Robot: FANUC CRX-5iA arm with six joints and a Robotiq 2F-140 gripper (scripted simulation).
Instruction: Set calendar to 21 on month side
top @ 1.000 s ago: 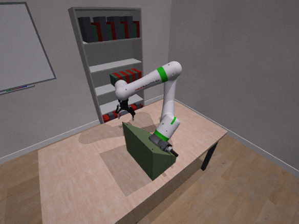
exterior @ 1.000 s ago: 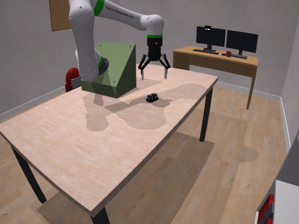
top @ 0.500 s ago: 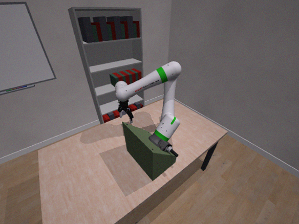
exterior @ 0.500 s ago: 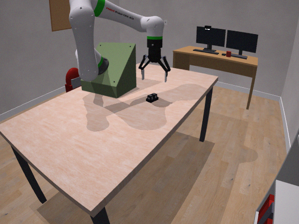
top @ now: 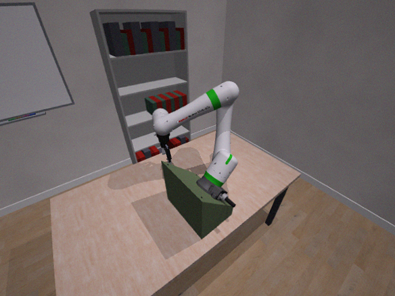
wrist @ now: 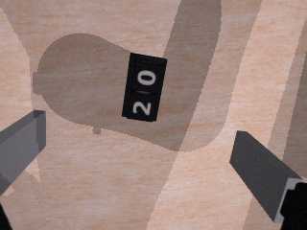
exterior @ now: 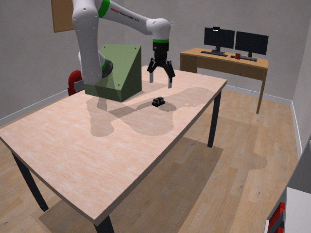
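Right now my hand is 12 cm above the black tray, 2 cm to the left of it and 1 cm past it.
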